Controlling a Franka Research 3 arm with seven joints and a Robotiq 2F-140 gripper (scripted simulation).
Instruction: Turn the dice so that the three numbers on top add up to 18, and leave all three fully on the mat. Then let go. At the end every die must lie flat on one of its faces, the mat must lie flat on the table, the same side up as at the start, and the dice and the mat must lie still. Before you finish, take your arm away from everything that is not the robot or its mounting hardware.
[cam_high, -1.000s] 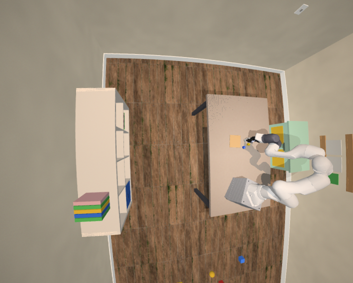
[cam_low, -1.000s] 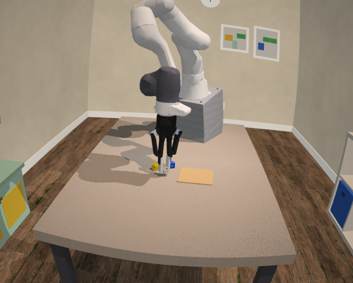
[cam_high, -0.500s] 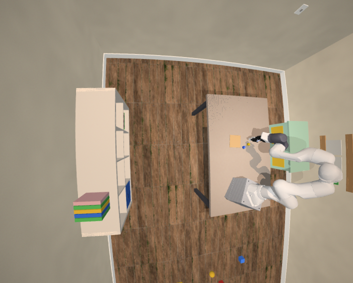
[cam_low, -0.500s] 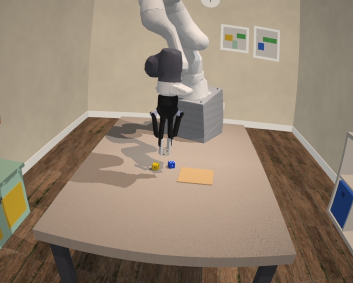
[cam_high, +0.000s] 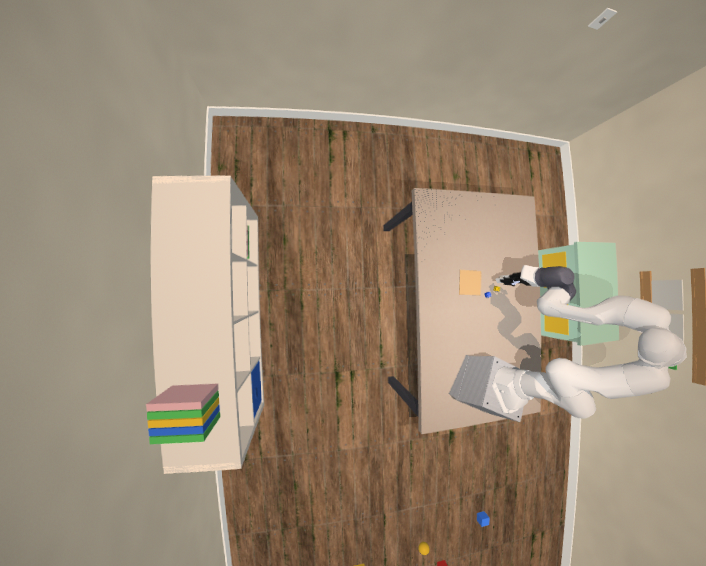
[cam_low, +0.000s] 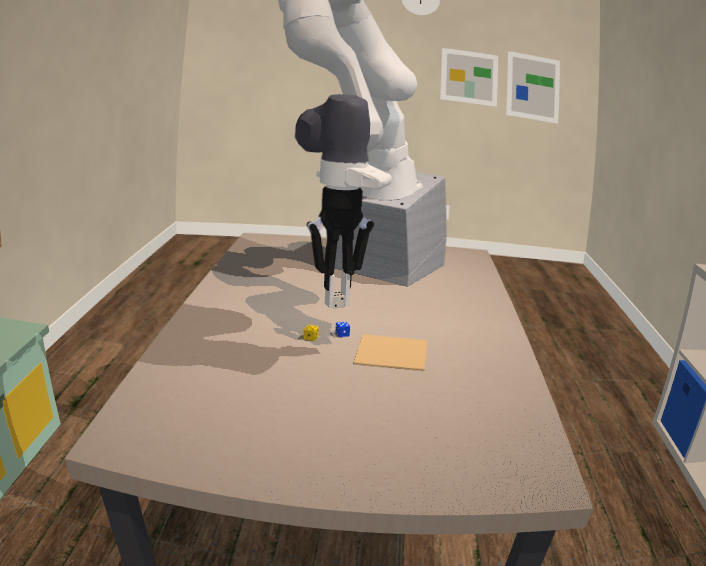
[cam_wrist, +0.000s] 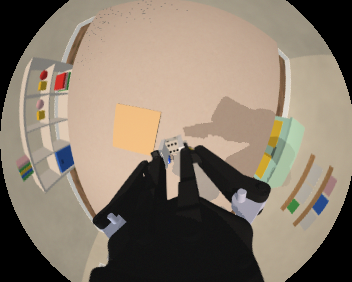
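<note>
Right now my hand is 1 cm short of the mat, 12 cm to the right of it and 13 cm above it. From my hand the other things lie so: blue die (8 cm behind, 2 cm to the left, 12 cm below); white die (2 cm below); yellow die (6 cm behind, 4 cm to the right, 12 cm below).
</note>
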